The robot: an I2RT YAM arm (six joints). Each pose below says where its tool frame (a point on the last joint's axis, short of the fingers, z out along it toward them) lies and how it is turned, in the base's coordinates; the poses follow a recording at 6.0 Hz.
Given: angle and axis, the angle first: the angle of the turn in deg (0 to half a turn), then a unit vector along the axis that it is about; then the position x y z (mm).
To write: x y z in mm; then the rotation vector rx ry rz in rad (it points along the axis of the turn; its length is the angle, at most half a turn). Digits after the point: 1 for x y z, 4 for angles.
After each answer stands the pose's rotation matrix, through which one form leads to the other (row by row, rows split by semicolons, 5 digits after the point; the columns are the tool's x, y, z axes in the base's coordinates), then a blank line. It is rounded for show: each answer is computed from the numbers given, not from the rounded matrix.
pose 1, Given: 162.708 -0.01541 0.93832 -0.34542 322.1 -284.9 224.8
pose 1, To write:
322.1 -284.9 224.8 -0.0438 2.6646 -0.9809
-0.95434 0.07441 0.28931; -0.13094 0.76630 -0.62900; -0.26850 -0.63816 -0.72156

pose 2, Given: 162.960 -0.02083 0.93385 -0.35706 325.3 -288.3 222.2
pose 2, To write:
325.3 -288.3 222.2 -0.0592 2.6560 -1.0155
-0.95525 0.06658 0.28820; -0.14268 0.74976 -0.64614; -0.25911 -0.65835 -0.70671

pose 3, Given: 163.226 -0.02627 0.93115 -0.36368 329.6 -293.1 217.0
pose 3, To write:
329.6 -293.1 217.0 -0.0748 2.6527 -1.0361
-0.95610 0.05708 0.28743; -0.15284 0.73975 -0.65530; -0.25003 -0.67046 -0.69855

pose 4, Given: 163.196 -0.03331 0.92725 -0.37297 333.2 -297.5 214.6
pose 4, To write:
333.2 -297.5 214.6 -0.0949 2.6411 -1.0623
-0.95513 0.04737 0.29238; -0.16828 0.72556 -0.66727; -0.24375 -0.68653 -0.68503

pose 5, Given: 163.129 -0.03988 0.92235 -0.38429 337.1 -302.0 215.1
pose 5, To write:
337.1 -302.0 215.1 -0.1135 2.6261 -1.0941
-0.95385 0.03954 0.29767; -0.18351 0.70789 -0.68207; -0.23769 -0.70522 -0.66796

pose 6, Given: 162.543 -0.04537 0.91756 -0.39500 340.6 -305.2 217.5
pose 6, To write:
340.6 -305.2 217.5 -0.1287 2.6030 -1.1206
-0.94992 0.03715 0.31028; -0.19984 0.69111 -0.69457; -0.24024 -0.72179 -0.64908

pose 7, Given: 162.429 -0.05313 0.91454 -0.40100 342.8 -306.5 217.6
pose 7, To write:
342.8 -306.5 217.6 -0.1506 2.5926 -1.1368
-0.94783 0.02615 0.31770; -0.21597 0.68039 -0.70031; -0.23447 -0.73238 -0.63925

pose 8, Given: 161.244 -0.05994 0.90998 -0.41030 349.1 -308.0 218.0
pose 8, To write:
349.1 -308.0 218.0 -0.1687 2.5609 -1.1547
-0.93990 0.02574 0.34047; -0.23812 0.66525 -0.70763; -0.24471 -0.74617 -0.61914

